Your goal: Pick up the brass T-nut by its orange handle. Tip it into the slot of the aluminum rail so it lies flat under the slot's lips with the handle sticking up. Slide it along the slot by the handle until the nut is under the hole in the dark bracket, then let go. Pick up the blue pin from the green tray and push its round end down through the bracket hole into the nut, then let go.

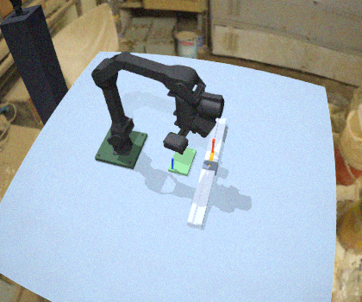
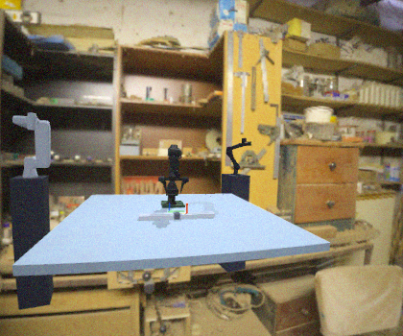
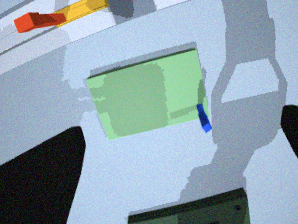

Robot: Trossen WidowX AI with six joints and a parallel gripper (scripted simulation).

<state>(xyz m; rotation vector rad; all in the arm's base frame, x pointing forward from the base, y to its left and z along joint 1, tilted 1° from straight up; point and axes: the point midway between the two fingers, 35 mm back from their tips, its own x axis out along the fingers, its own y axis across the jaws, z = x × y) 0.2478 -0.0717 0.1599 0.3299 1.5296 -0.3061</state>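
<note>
My gripper tip is now 12 cm above the blue pin, 5 cm past it and 1 cm to the left of it. Also, from my gripper tip: aluminum rail (12 cm below, 8 cm ahead); then green tray (14 cm below, 4 cm behind, 1 cm to the left).
</note>
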